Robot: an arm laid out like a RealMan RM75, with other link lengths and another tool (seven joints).
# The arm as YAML. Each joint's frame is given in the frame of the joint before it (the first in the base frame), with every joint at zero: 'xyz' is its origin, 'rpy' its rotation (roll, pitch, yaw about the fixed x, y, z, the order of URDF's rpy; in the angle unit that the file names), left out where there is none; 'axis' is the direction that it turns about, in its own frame. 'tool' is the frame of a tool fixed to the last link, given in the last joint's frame.
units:
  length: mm
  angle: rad
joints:
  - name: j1
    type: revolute
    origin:
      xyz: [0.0, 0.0, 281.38]
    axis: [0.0, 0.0, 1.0]
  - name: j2
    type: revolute
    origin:
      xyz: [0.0, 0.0, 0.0]
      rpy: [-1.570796, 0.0, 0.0]
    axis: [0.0, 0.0, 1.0]
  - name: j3
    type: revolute
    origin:
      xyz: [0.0, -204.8, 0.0]
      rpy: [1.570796, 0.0, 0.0]
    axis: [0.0, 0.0, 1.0]
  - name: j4
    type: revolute
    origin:
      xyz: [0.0, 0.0, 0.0]
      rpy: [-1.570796, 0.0, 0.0]
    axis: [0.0, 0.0, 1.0]
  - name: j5
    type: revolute
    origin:
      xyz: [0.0, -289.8, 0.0]
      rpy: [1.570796, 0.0, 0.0]
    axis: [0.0, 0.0, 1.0]
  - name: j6
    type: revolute
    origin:
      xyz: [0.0, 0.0, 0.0]
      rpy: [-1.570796, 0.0, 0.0]
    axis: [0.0, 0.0, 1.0]
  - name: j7
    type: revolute
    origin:
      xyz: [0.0, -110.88, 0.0]
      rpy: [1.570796, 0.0, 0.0]
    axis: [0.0, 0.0, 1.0]
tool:
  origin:
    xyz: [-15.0, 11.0, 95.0]
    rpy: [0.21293, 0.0, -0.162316]
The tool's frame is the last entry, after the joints.
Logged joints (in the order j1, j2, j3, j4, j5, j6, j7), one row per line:
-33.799, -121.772, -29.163, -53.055, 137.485, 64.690, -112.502
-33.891, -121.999, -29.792, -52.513, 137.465, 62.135, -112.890
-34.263, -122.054, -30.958, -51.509, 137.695, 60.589, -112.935
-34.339, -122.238, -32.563, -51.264, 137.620, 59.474, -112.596
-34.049, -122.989, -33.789, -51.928, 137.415, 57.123, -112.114
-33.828, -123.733, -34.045, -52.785, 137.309, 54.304, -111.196
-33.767, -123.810, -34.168, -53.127, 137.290, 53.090, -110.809
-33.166, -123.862, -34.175, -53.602, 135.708, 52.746, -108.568
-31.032, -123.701, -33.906, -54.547, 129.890, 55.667, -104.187
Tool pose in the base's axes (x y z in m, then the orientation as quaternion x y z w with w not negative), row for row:
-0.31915, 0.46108, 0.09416, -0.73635, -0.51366, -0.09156, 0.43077
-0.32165, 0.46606, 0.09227, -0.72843, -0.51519, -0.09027, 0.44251
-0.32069, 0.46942, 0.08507, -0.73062, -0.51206, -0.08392, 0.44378
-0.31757, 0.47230, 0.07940, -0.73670, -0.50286, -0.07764, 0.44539
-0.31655, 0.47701, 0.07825, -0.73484, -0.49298, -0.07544, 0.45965
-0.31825, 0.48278, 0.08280, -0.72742, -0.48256, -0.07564, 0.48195
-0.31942, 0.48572, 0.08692, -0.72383, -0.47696, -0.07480, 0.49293
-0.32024, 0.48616, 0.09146, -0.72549, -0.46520, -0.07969, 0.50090
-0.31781, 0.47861, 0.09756, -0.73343, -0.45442, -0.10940, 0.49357
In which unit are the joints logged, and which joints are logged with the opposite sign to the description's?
The joints are logged in degrees. Opposite sign: j3, j4.
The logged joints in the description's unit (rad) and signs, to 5 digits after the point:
-0.58990, -2.12532, 0.50899, 0.92598, 2.39957, 1.12905, -1.96353
-0.59151, -2.12928, 0.51997, 0.91652, 2.39922, 1.08446, -1.97030
-0.59800, -2.13024, 0.54032, 0.89900, 2.40323, 1.05748, -1.97109
-0.59933, -2.13346, 0.56833, 0.89473, 2.40192, 1.03802, -1.96517
-0.59427, -2.14656, 0.58973, 0.90631, 2.39834, 0.99698, -1.95676
-0.59041, -2.15955, 0.59420, 0.92127, 2.39649, 0.94778, -1.94074
-0.58935, -2.16089, 0.59634, 0.92724, 2.39616, 0.92660, -1.93398
-0.57886, -2.16180, 0.59647, 0.93553, 2.36855, 0.92059, -1.89487
-0.54161, -2.15899, 0.59177, 0.95202, 2.26701, 0.97157, -1.81841

